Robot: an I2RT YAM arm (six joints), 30 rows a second.
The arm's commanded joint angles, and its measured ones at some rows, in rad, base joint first. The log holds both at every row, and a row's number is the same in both.
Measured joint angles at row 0:
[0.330 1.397 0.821 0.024 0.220 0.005]
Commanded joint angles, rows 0 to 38:
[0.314 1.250 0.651 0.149 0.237 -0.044]
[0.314 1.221 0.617 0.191 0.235 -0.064]
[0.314 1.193 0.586 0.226 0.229 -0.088]
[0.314 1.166 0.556 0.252 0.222 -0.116]
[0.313 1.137 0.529 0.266 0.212 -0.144]
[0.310 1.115 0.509 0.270 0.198 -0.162]
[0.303 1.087 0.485 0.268 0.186 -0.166]
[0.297 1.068 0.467 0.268 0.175 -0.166]
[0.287 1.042 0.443 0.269 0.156 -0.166]
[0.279 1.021 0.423 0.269 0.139 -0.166]
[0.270 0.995 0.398 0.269 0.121 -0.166]
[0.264 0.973 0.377 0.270 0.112 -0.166]
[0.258 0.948 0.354 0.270 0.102 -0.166]
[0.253 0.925 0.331 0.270 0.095 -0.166]
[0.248 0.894 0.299 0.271 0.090 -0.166]
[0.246 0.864 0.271 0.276 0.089 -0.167]
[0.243 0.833 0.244 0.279 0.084 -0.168]
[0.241 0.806 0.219 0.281 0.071 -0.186]
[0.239 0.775 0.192 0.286 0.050 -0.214]
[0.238 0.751 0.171 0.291 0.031 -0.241]
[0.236 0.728 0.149 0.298 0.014 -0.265]
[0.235 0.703 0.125 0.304 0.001 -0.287]
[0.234 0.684 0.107 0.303 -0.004 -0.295]
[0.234 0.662 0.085 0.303 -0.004 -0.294]
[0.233 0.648 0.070 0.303 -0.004 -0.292]
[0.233 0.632 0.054 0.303 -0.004 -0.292]
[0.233 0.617 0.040 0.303 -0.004 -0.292]
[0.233 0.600 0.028 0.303 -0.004 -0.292]
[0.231 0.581 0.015 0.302 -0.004 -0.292]
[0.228 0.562 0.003 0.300 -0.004 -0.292]
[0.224 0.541 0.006 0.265 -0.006 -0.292]
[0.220 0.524 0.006 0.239 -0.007 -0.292]
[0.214 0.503 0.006 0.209 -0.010 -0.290]
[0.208 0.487 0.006 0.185 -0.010 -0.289]
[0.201 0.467 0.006 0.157 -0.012 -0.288]
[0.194 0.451 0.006 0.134 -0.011 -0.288]
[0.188 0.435 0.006 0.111 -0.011 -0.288]
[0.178 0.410 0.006 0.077 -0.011 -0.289]
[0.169 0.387 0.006 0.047 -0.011 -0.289]
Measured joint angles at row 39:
[0.195 0.435 0.008 0.083 -0.004 -0.278]
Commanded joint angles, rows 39 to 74:
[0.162 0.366 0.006 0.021 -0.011 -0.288]
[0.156 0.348 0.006 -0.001 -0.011 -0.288]
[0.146 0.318 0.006 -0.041 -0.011 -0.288]
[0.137 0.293 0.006 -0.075 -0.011 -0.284]
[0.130 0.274 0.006 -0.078 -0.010 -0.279]
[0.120 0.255 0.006 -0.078 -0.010 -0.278]
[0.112 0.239 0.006 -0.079 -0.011 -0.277]
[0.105 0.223 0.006 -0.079 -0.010 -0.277]
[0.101 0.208 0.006 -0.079 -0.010 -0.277]
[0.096 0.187 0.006 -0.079 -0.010 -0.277]
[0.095 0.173 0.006 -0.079 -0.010 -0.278]
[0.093 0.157 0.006 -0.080 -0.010 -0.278]
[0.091 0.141 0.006 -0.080 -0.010 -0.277]
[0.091 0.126 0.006 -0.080 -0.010 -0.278]
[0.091 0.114 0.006 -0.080 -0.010 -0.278]
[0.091 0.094 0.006 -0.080 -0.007 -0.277]
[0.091 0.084 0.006 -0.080 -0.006 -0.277]
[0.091 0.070 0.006 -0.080 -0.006 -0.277]
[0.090 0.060 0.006 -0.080 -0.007 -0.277]
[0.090 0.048 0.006 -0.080 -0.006 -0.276]
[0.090 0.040 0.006 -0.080 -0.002 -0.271]
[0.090 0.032 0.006 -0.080 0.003 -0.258]
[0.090 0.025 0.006 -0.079 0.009 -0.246]
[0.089 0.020 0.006 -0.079 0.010 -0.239]
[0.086 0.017 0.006 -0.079 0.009 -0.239]
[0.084 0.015 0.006 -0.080 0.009 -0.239]
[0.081 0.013 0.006 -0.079 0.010 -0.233]
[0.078 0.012 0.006 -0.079 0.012 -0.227]
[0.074 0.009 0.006 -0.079 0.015 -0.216]
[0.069 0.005 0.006 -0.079 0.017 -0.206]
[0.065 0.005 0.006 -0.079 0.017 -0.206]
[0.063 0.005 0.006 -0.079 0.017 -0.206]
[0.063 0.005 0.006 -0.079 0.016 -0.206]
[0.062 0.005 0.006 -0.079 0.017 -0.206]
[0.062 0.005 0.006 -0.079 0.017 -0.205]
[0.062 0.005 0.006 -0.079 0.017 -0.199]
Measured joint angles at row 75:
[0.071 0.015 0.007 -0.072 0.000 -0.226]
